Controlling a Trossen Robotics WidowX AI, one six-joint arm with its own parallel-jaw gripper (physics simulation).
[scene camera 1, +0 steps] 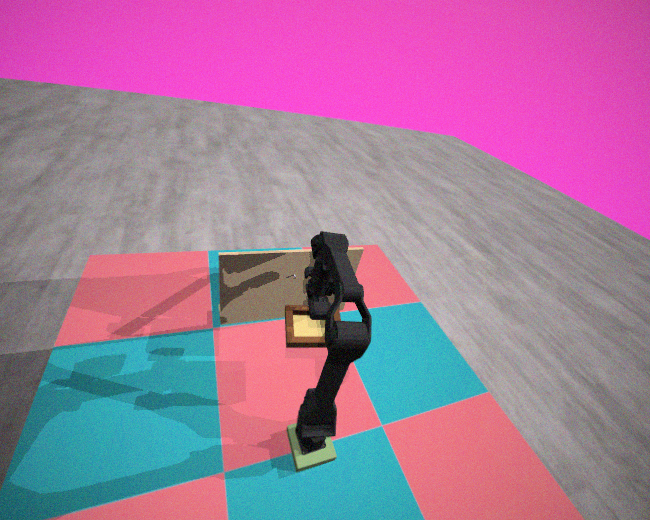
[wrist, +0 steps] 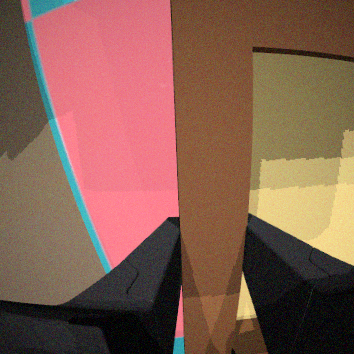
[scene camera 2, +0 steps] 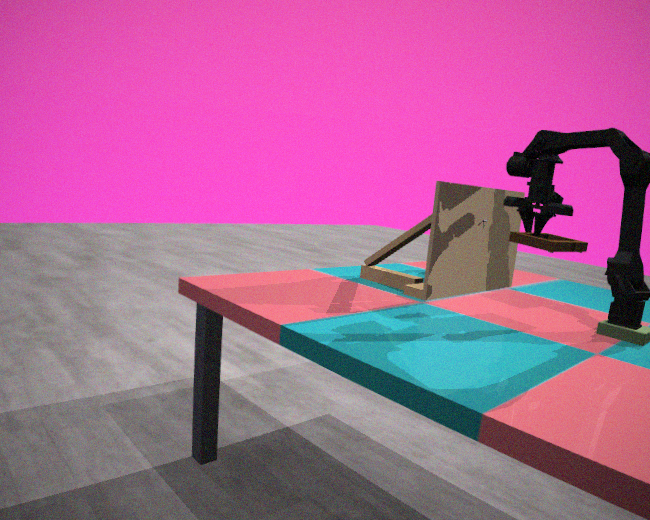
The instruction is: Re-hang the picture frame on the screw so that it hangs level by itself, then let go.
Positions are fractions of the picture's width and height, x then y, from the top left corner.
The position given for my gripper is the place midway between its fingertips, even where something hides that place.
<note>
My gripper (scene camera 2: 0.82,0.46) carries a brown picture frame (scene camera 1: 0.46,0.64); nothing else touches it. Also in view: a tan wall board (scene camera 2: 0.72,0.49).
The brown picture frame also shows in the wrist view (wrist: 0.72,0.28) and in scene camera 2 (scene camera 2: 0.85,0.47). My gripper also shows in the wrist view (wrist: 0.59,0.64). The tan wall board is seen too in scene camera 1 (scene camera 1: 0.39,0.55) and in the wrist view (wrist: 0.16,0.73).
</note>
